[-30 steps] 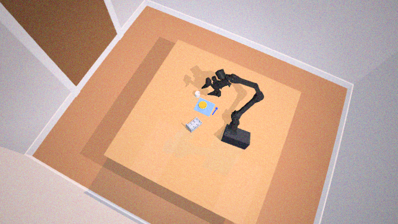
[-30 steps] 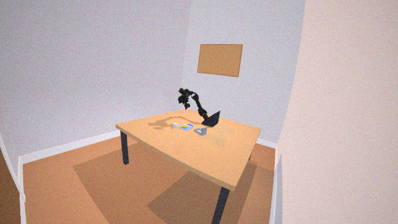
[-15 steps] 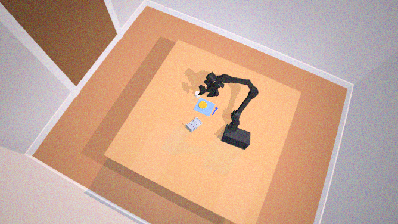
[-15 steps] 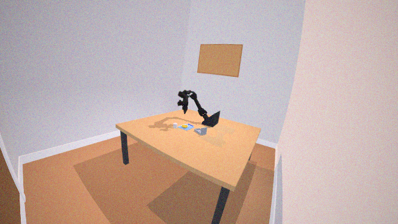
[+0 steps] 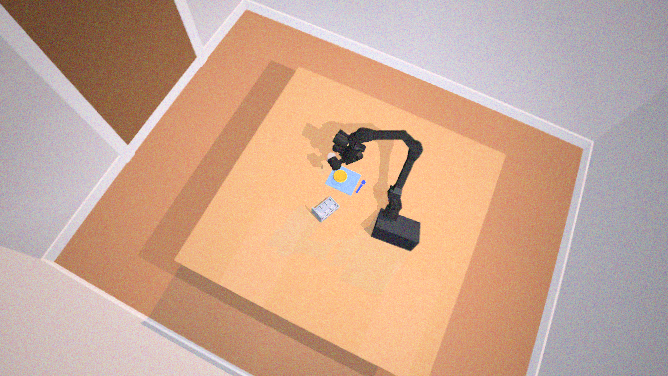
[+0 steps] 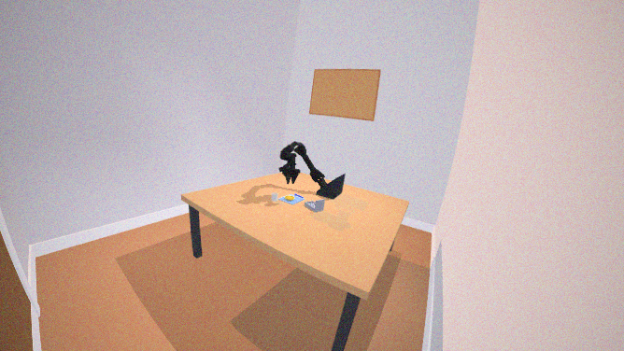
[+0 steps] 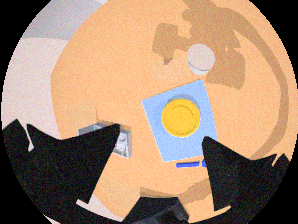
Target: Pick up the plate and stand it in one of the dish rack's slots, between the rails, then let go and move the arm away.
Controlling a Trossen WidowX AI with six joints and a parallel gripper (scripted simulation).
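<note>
My gripper tip is 11 cm above the yellow plate and 1 cm past it. From my gripper tip the other things lie so: blue spoon (13 cm behind, 12 cm below, 1 cm to the right); then white cup (10 cm below, 8 cm ahead, 7 cm to the right); then light blue mat (12 cm below, 3 cm behind).
</note>
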